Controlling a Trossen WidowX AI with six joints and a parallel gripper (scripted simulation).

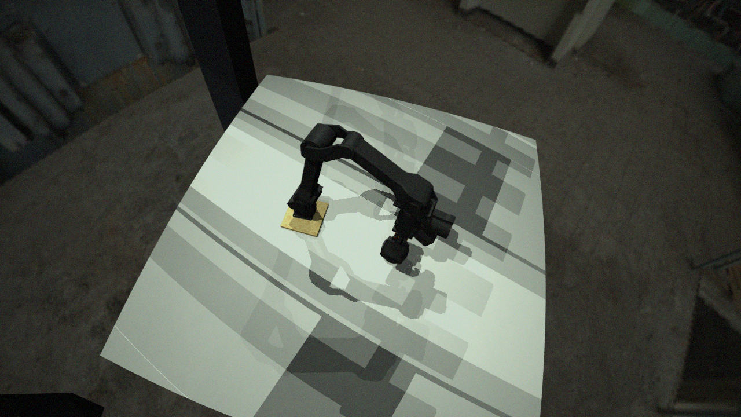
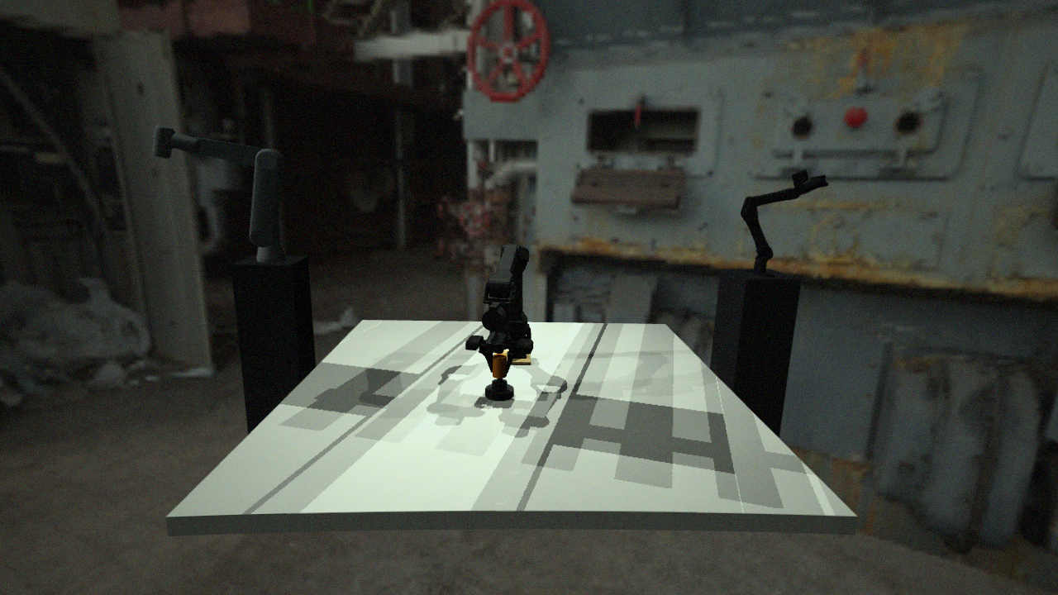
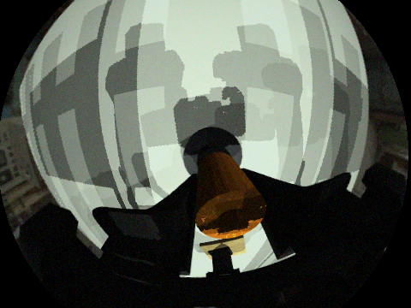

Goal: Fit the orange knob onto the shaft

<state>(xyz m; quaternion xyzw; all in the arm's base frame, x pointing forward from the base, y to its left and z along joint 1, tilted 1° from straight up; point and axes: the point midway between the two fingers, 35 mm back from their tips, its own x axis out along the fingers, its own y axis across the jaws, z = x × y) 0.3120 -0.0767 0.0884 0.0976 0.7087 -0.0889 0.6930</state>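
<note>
Right now the round pedestal is 40 mm below my gripper tip. Also, from my gripper tip: orange knob 20 mm above.
</note>
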